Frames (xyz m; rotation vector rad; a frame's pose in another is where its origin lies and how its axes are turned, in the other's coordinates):
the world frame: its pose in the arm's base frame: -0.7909 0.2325 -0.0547 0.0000 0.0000 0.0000
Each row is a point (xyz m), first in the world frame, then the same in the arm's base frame.
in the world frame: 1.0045 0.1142 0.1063
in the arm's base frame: 0.2136 0.3467 0.0516
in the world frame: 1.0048 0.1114 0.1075
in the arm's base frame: 0.2139 0.3439 0.0528
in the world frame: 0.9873 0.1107 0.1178
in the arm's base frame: 0.1964 0.3432 0.0631
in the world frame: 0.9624 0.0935 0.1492
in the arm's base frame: 0.1715 0.3260 0.0945
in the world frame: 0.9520 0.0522 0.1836
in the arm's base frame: 0.1611 0.2847 0.1289
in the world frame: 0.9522 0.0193 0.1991
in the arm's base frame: 0.1613 0.2518 0.1444
